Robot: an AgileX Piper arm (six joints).
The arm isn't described. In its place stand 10 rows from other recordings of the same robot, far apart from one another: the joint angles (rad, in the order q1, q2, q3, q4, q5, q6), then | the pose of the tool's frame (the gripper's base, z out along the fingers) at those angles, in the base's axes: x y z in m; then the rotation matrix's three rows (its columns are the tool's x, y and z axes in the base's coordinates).
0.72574 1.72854 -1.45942 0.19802 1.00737 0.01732 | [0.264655 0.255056 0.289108], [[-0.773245 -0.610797 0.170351], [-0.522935 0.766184 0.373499], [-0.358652 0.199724 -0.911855]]
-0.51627 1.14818 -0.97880 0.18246 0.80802 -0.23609 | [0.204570 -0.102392 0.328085], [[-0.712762 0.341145 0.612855], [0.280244 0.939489 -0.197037], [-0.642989 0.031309 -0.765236]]
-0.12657 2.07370 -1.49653 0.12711 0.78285 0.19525 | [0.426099 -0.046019 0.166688], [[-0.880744 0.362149 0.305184], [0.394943 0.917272 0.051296], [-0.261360 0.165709 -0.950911]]
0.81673 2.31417 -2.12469 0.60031 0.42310 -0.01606 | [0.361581 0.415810 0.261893], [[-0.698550 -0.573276 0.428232], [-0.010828 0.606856 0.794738], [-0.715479 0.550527 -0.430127]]
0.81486 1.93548 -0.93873 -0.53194 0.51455 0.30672 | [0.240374 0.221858 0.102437], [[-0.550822 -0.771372 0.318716], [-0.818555 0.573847 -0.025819], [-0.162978 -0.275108 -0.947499]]
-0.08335 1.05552 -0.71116 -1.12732 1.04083 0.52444 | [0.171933 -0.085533 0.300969], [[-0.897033 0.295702 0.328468], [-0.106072 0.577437 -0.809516], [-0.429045 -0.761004 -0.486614]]
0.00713 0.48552 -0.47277 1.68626 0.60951 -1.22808 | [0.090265 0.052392 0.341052], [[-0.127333 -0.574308 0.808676], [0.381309 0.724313 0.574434], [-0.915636 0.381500 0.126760]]
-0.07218 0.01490 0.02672 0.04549 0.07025 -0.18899 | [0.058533 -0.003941 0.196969], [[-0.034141 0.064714 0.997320], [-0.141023 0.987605 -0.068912], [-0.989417 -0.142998 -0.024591]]
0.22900 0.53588 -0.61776 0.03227 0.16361 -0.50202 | [0.108359 0.025748 0.364769], [[0.109986 -0.204479 0.972672], [-0.439549 0.867709 0.232115], [-0.891459 -0.453066 0.005557]]
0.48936 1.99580 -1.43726 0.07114 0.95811 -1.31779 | [0.348729 0.191717 0.180159], [[0.202967 -0.974285 0.097840], [-0.974443 -0.191151 0.117990], [-0.096253 -0.119288 -0.988183]]
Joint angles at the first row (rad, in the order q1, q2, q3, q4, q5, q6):
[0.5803 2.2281 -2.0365 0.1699 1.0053 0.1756]
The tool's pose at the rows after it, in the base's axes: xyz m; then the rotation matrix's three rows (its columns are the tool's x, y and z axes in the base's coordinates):
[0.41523 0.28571 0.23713], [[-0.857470 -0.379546 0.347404], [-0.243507 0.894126 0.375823], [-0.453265 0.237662 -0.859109]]
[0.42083 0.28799 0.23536], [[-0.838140 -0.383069 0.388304], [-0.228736 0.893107 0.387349], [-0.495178 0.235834 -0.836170]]
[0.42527 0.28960 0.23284], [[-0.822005 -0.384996 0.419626], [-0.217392 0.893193 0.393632], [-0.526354 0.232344 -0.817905]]
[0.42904 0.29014 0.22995], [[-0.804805 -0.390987 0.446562], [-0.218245 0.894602 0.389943], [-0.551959 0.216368 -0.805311]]
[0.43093 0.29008 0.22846], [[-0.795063 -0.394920 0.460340], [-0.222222 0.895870 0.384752], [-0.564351 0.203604 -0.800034]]
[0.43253 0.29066 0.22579], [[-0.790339 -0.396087 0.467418], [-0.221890 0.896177 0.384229], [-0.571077 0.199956 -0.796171]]
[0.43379 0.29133 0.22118], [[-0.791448 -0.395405 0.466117], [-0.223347 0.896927 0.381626], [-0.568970 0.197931 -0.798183]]
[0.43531 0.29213 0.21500], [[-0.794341 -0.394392 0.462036], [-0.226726 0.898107 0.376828], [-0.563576 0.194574 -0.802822]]
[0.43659 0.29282 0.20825], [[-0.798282 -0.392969 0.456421], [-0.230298 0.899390 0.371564], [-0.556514 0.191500 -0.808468]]
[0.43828 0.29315 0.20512], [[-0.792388 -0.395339 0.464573], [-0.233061 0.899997 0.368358], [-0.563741 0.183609 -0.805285]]
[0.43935 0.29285 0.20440], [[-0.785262 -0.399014 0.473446], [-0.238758 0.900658 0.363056], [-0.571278 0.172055 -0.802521]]
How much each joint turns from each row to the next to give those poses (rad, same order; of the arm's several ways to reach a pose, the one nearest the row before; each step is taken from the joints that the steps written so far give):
[0.0000 0.0198 -0.0224 -0.0171 -0.0548 0.0071]
[0.0000 0.0116 -0.0060 -0.0103 -0.0532 0.0014]
[0.0000 0.0102 -0.0020 -0.0106 -0.0438 0.0025]
[0.0000 0.0086 0.0001 -0.0205 -0.0340 -0.0002]
[0.0000 0.0043 0.0000 -0.0150 -0.0152 0.0000]
[0.0000 0.0064 0.0000 -0.0048 -0.0135 0.0000]
[0.0000 0.0096 -0.0001 -0.0015 -0.0063 0.0000]
[0.0000 0.0133 -0.0018 -0.0022 -0.0039 0.0000]
[0.0000 0.0132 0.0000 -0.0015 -0.0038 0.0000]
[0.0000 0.0072 0.0000 -0.0092 -0.0136 0.0000]
[0.0000 0.0020 0.0000 -0.0129 -0.0078 0.0000]

